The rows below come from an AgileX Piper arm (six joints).
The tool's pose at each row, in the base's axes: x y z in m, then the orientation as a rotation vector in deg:
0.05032, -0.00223, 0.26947, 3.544, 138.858, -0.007
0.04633, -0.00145, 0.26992, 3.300, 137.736, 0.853
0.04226, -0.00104, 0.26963, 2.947, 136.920, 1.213
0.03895, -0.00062, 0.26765, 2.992, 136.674, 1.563
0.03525, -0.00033, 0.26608, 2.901, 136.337, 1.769
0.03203, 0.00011, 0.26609, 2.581, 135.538, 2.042
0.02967, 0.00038, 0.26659, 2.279, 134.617, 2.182
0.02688, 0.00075, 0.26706, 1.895, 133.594, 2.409
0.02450, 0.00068, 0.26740, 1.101, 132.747, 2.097
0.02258, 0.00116, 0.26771, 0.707, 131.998, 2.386
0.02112, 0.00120, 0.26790, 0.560, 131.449, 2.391
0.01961, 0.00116, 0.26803, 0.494, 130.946, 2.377
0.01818, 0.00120, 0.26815, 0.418, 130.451, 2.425
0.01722, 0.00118, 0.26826, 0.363, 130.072, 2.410
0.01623, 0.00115, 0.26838, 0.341, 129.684, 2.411
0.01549, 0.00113, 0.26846, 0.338, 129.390, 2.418
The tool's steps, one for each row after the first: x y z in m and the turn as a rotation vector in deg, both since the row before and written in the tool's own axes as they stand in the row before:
0.00274, 0.00061, -0.00297, -0.712, -1.108, 0.078
0.00322, 0.00025, -0.00252, -0.378, -0.812, -0.145
0.00379, 0.00026, -0.00081, -0.246, -0.238, 0.135
0.00378, 0.00012, -0.00139, -0.184, -0.332, -0.004
0.00234, 0.00035, -0.00223, -0.311, -0.793, -0.148
0.00135, 0.00024, -0.00201, -0.214, -0.918, -0.175
0.00164, 0.00034, -0.00231, -0.306, -1.017, -0.209
0.00139, -0.00008, -0.00196, -0.040, -0.849, -0.676
0.00109, 0.00049, -0.00161, -0.348, -0.741, -0.198
0.00084, 0.00005, -0.00121, -0.060, -0.547, -0.110
0.00090, -0.00003, -0.00122, -0.020, -0.502, -0.057
0.00085, 0.00005, -0.00116, -0.068, -0.493, -0.044
0.00054, -0.00001, -0.00080, -0.013, -0.378, -0.049
0.00055, -0.00002, -0.00084, -0.014, -0.388, -0.020
0.00041, -0.00001, -0.00062, -0.011, -0.294, -0.003

